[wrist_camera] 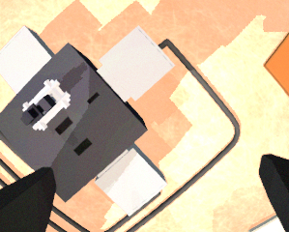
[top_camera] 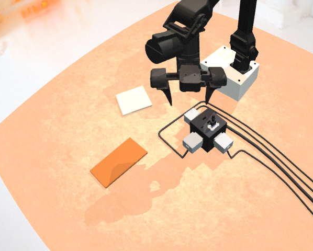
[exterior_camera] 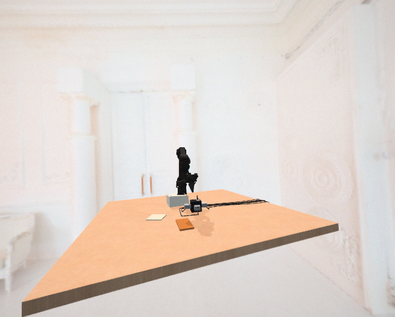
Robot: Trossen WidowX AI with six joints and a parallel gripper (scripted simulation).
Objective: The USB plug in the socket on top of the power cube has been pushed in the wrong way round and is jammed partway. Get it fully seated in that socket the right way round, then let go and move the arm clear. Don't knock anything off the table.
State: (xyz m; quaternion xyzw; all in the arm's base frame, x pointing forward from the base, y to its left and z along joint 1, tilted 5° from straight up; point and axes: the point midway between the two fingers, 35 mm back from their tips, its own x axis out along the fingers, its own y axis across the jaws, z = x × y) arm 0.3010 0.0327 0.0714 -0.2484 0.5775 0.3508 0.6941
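My gripper tip is 30 mm past the USB plug, 60 mm to the right of it and 40 mm above it. The rest, counted from my gripper tip: USB socket (30 mm behind, 60 mm to the left, 70 mm below); orange pad (220 mm ahead, 70 mm to the right, 130 mm below); white pad (40 mm ahead, 230 mm to the right, 130 mm below).
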